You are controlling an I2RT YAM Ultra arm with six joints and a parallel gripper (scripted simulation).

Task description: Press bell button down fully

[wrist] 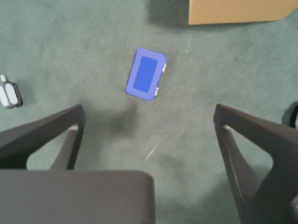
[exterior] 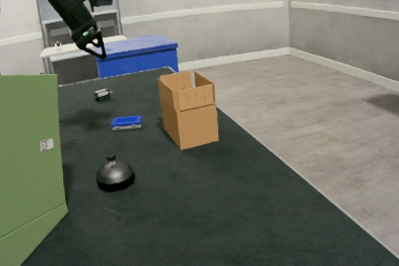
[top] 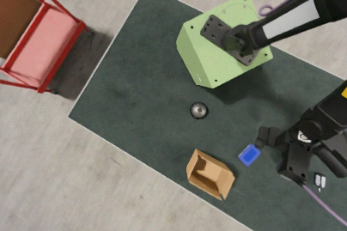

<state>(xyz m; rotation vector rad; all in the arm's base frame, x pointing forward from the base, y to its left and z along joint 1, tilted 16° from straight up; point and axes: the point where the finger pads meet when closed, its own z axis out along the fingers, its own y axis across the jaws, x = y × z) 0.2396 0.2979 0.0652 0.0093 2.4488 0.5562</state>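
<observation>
The button lies 25 cm to the right of my hand, 19 cm below it and 1 cm behind it. Also, from my hand: bell (25 cm to the right, 20 cm below, 1 cm behind); then flat blue box (23 cm below, 5 cm to the left, 4 cm ahead); then black-and-white object (36 cm to the left, 23 cm below, 2 cm behind).
</observation>
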